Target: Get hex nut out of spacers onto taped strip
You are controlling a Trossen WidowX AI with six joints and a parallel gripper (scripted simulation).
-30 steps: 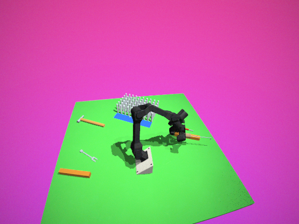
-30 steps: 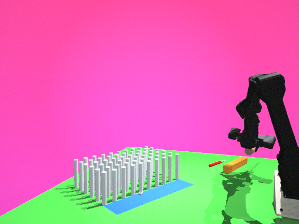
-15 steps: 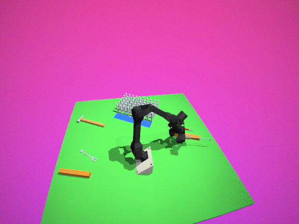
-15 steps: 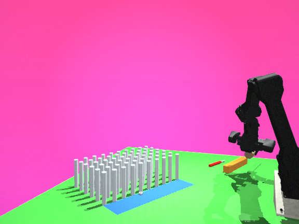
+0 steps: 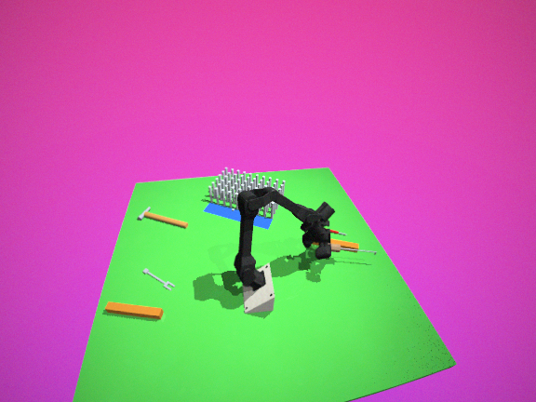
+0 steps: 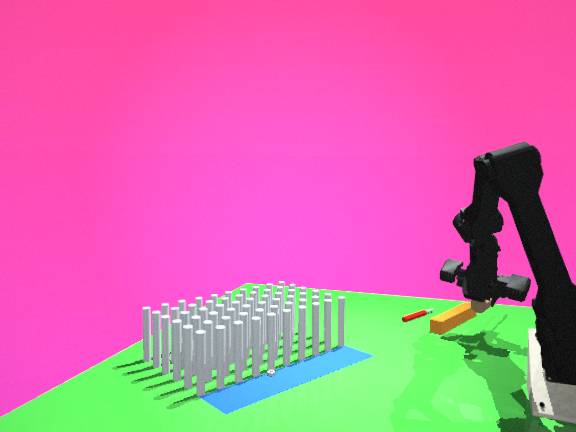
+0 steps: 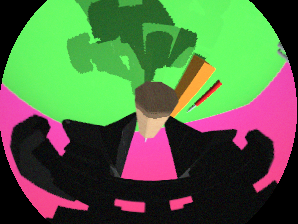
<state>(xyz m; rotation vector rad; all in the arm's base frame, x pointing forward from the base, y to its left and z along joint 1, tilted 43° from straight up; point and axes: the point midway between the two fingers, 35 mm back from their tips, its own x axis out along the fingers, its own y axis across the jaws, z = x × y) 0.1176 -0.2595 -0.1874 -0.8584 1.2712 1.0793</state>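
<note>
The hook tool is 10 cm to the right of my gripper tip and 3 cm behind it. Also, from my gripper tip: blue taped strip 39 cm to the left, 34 cm ahead, 7 cm below; hex nut 41 cm to the left, 38 cm ahead, 7 cm below; red screwdriver 14 cm ahead, 11 cm to the right, 7 cm below.
</note>
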